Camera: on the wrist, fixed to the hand. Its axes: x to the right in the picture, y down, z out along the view.
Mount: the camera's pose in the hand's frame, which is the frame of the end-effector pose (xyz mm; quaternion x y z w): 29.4 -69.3 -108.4 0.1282 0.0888 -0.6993 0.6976
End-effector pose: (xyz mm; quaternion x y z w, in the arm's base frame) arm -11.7 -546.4 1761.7 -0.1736 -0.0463 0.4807 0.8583
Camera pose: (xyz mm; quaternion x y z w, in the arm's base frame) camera 86.8 -582.2 1681.5 -0.0214 -0.0159 -0.2744 0.9613
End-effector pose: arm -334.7 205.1 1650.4 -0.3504 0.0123 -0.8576 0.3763
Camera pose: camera -458.8 209.2 1605.8 0.1286 0.3130 0.8941 0.2934
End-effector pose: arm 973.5 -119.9 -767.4 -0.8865 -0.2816 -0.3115 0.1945
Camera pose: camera 901.5 -112.1 -657.0 -0.3689 -0.8390 -0.3959 0.0565
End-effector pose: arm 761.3 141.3 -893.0 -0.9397 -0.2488 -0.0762 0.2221
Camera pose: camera 748.4 158.6 -762.8 -0.4463 -0.8207 -0.2600 0.2442
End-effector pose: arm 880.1 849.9 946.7 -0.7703 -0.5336 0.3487 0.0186
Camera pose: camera 889.9 941.5 1041.2 -0.1928 -0.8645 0.2302 0.4030
